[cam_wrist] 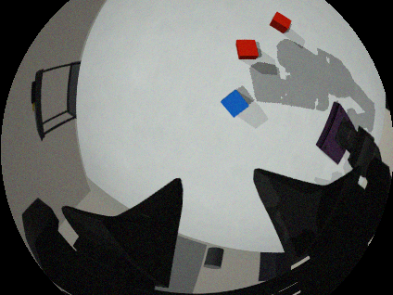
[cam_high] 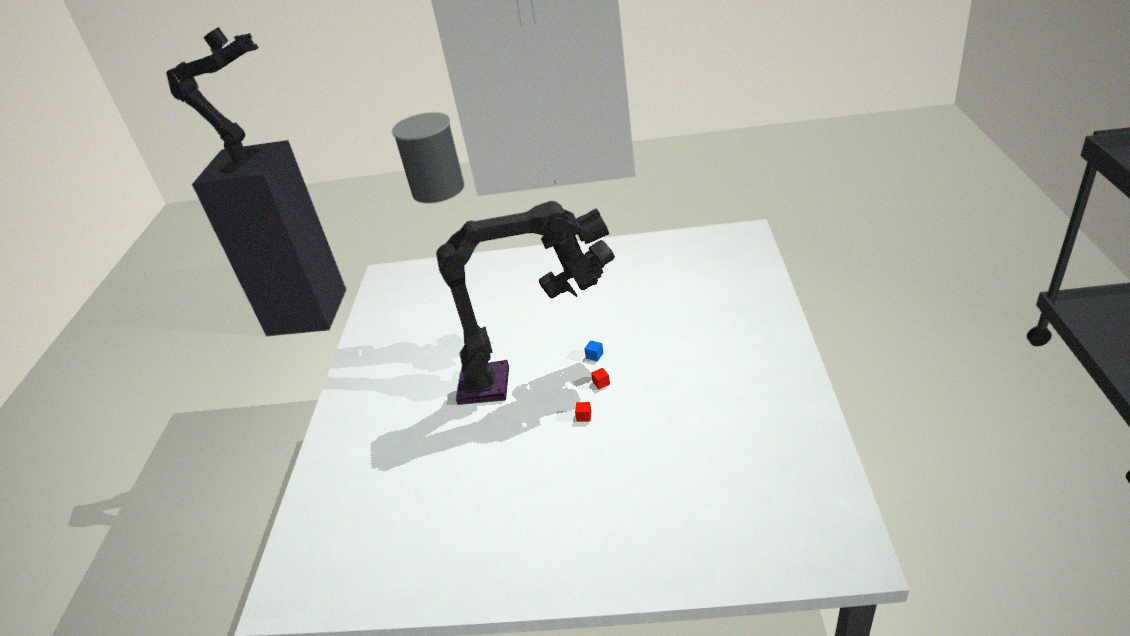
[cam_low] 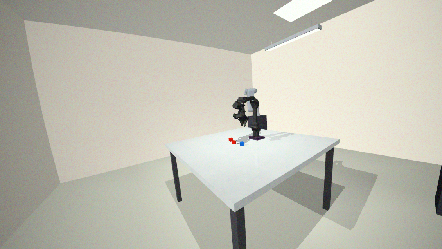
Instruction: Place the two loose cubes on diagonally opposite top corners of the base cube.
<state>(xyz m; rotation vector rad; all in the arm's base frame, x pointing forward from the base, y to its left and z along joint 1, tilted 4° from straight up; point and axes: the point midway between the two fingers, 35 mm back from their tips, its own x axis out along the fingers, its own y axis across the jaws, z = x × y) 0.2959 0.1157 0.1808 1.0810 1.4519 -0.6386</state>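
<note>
Right now my gripper tip is 170 mm above the red cube, 140 mm to the left of it and 20 mm short of it. From my gripper tip the other things lie so: blue cube (170 mm below, 40 mm to the right).
</note>
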